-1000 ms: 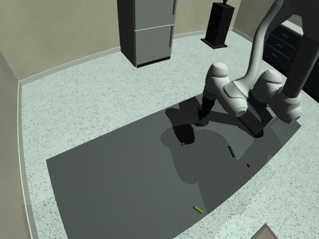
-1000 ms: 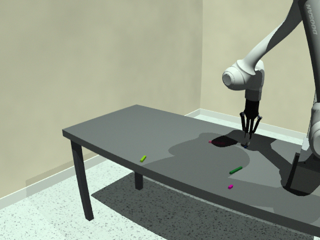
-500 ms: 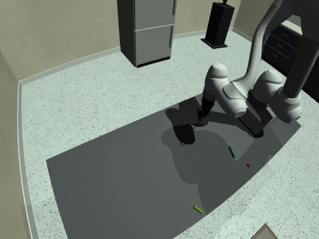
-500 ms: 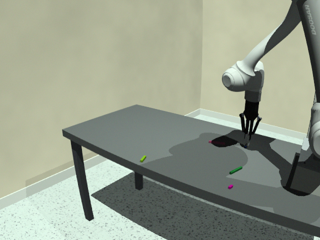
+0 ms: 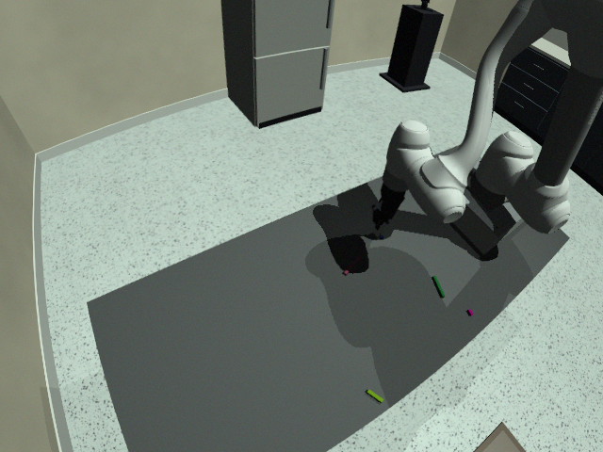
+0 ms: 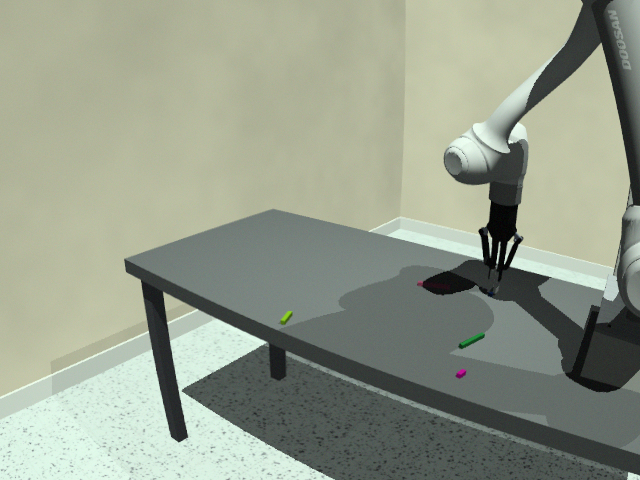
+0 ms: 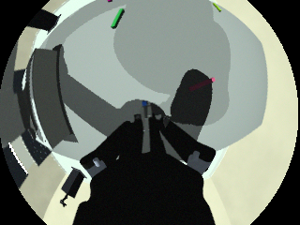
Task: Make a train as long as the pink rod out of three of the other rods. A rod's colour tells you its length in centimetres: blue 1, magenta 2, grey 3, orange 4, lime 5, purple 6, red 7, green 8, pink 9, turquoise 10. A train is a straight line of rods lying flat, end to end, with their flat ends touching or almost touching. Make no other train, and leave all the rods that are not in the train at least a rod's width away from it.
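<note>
The grey rod is 30 mm below my hand. Also, from my hand: blue rod 30 mm below, 20 mm to the left; pink rod 150 mm ahead, 70 mm to the left, 30 mm below; green rod 280 mm to the left, 70 mm behind, 30 mm below.
</note>
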